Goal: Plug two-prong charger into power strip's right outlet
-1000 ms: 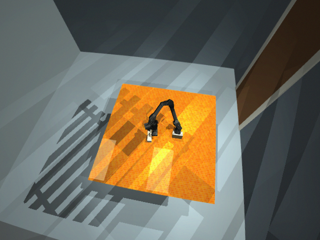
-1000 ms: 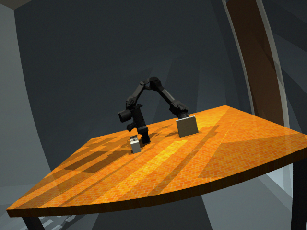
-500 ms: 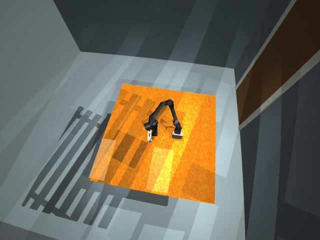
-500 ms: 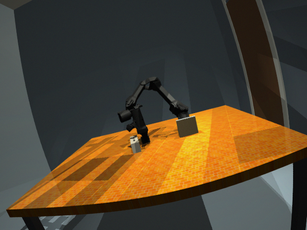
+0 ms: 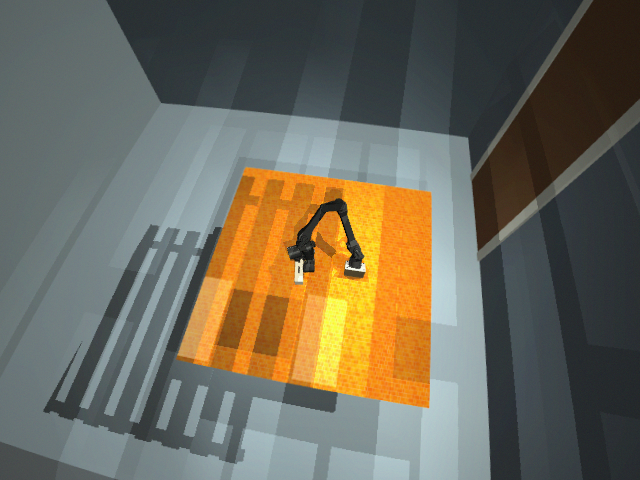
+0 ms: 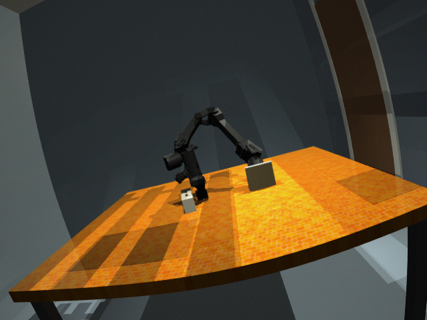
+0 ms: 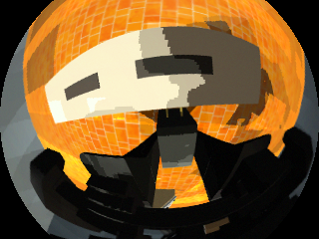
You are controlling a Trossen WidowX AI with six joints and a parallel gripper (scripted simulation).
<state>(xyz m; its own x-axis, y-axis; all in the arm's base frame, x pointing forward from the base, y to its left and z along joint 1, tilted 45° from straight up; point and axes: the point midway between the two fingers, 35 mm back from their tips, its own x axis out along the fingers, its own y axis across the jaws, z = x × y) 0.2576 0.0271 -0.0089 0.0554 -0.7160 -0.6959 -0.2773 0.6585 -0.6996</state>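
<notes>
The dark two-prong charger lies 20 mm ahead of my gripper tip and 10 mm above it.
</notes>
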